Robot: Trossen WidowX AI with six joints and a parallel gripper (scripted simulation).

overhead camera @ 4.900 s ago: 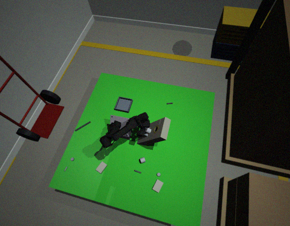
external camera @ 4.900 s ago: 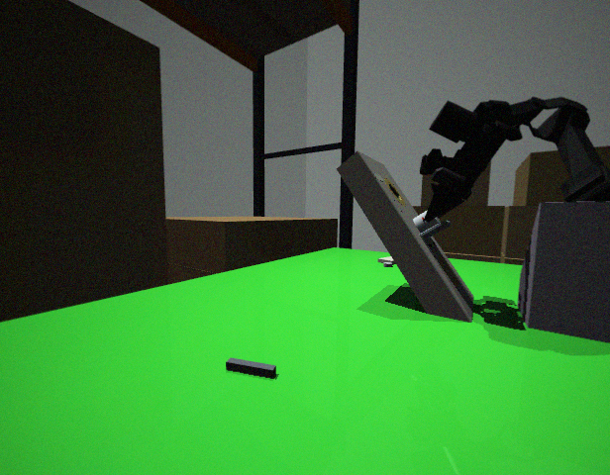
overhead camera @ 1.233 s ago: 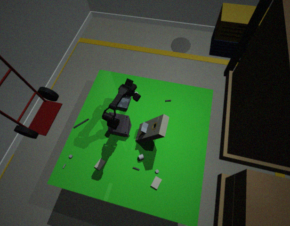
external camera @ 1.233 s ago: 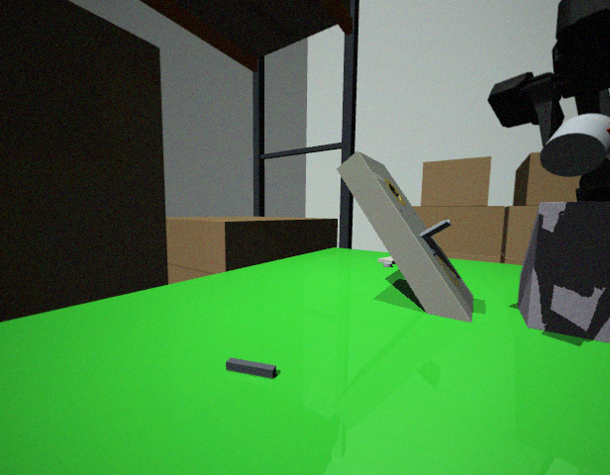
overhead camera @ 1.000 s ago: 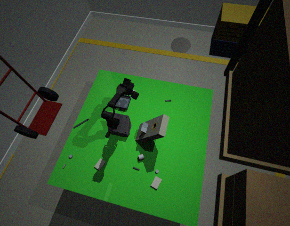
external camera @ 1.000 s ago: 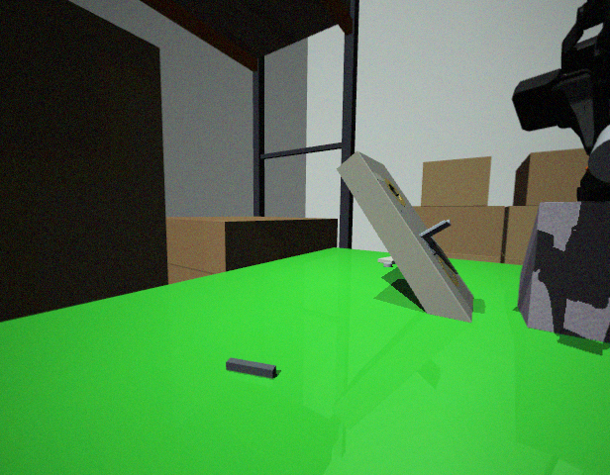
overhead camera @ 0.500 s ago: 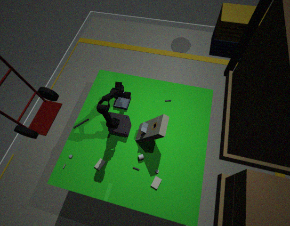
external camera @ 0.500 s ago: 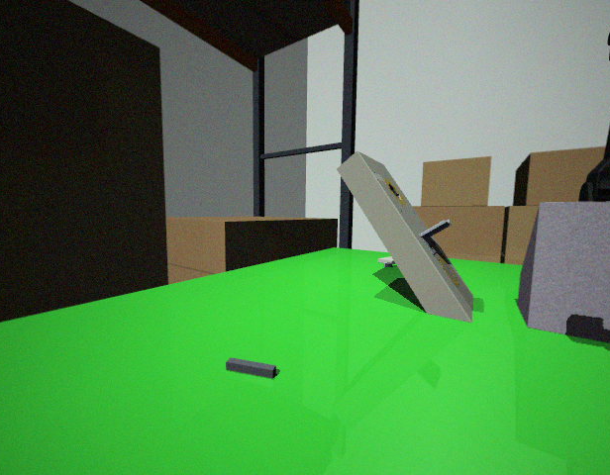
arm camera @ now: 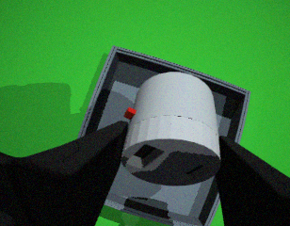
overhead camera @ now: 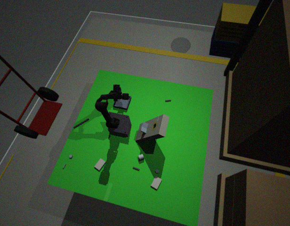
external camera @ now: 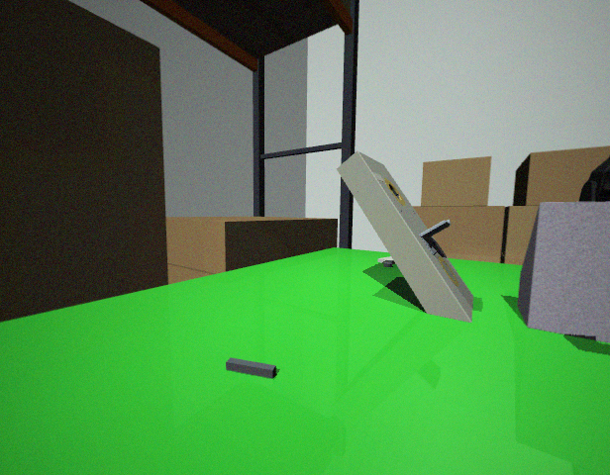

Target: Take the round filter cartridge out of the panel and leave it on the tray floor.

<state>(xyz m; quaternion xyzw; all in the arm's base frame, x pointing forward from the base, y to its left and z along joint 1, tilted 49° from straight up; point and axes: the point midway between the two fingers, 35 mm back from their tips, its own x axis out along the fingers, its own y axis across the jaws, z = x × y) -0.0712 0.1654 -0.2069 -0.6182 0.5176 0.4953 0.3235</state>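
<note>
Right now the white round filter cartridge is right at my gripper tip. From my gripper tip the other things lie so: square tray (100 mm below); grey service panel (410 mm ahead, 250 mm to the right, 40 mm above); grey ledge (350 mm ahead, 260 mm to the right, 30 mm above).
</note>
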